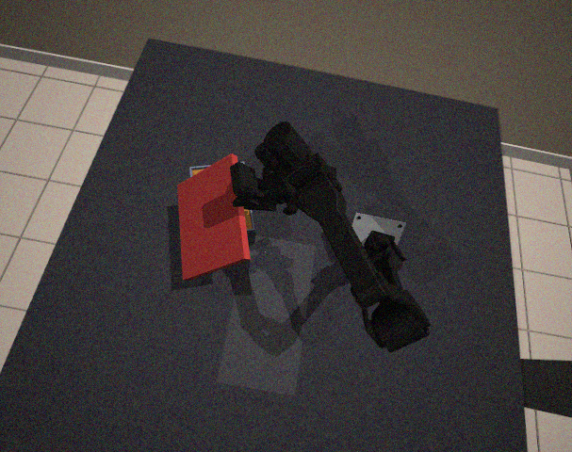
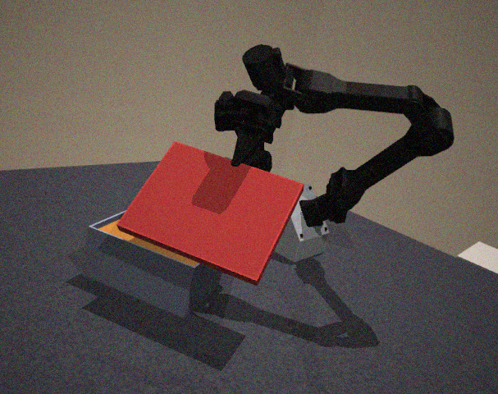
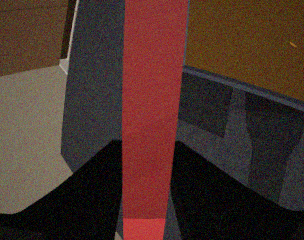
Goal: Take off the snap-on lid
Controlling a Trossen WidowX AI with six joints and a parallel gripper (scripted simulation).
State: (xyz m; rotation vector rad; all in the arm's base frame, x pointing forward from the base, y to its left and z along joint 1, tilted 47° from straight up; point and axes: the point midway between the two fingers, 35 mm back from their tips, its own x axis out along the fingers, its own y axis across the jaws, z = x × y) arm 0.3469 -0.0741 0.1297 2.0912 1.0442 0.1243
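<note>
Right now my gripper tip is 6 cm short of the red lid, 5 cm above it and 2 cm to the right of it. Also, from my gripper tip: box (19 cm below, 7 cm to the right, 7 cm ahead).
</note>
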